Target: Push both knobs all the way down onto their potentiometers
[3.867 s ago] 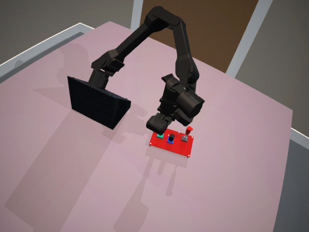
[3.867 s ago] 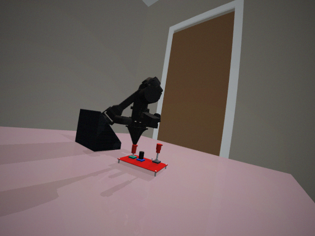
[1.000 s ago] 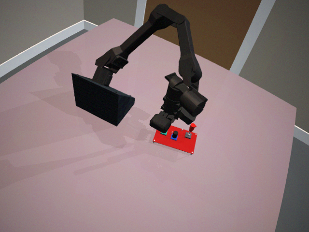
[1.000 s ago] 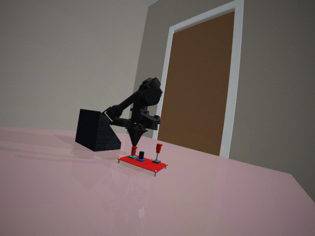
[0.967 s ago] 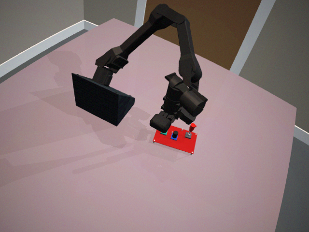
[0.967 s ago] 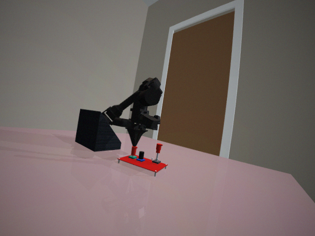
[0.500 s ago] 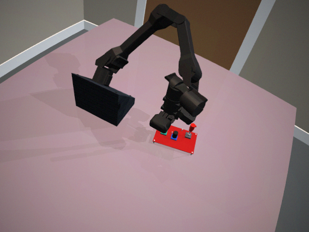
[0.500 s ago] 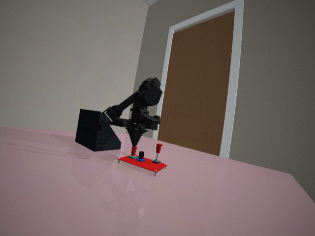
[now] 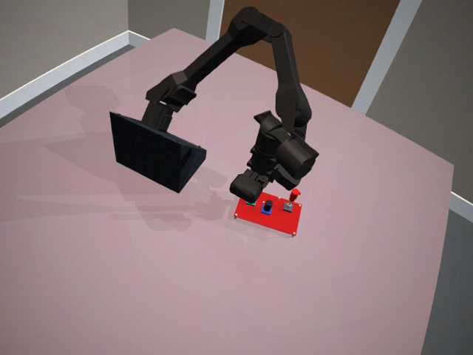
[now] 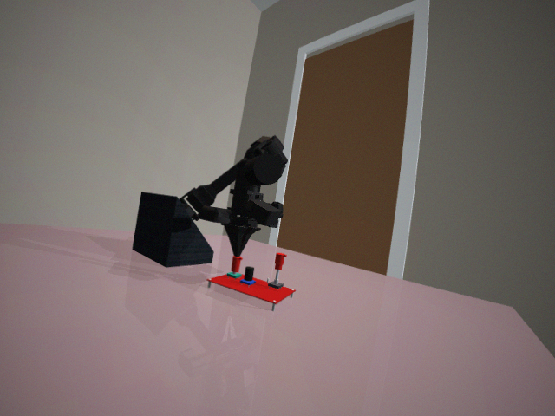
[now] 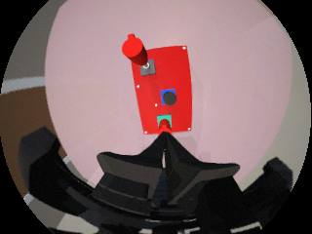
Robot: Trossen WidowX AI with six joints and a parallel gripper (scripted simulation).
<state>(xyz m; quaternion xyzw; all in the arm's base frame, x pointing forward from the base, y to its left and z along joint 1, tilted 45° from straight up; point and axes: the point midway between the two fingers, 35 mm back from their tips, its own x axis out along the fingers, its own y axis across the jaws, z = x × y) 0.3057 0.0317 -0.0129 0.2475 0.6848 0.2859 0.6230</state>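
Right now my gripper tip is 20 mm above the green potentiometer.
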